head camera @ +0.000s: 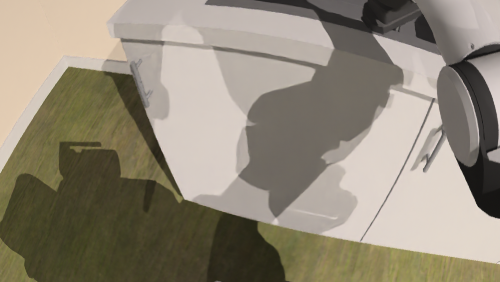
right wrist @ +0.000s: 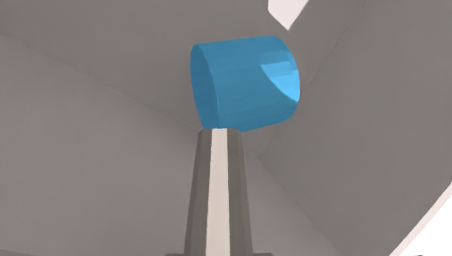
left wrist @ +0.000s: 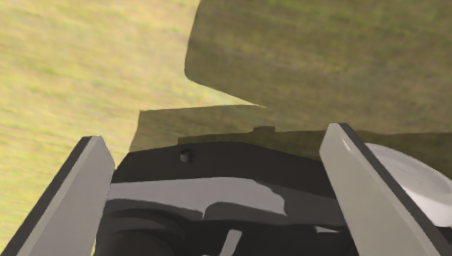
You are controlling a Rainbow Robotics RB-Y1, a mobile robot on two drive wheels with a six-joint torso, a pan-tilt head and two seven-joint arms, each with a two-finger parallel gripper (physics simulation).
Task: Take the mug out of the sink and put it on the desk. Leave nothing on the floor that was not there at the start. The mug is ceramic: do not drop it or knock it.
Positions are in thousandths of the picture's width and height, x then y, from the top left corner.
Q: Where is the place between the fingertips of my right gripper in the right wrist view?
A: At 488,561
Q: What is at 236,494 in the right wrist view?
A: A white sink cabinet.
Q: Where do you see a white sink cabinet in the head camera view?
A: At 633,438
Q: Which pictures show my left gripper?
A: The left wrist view only.
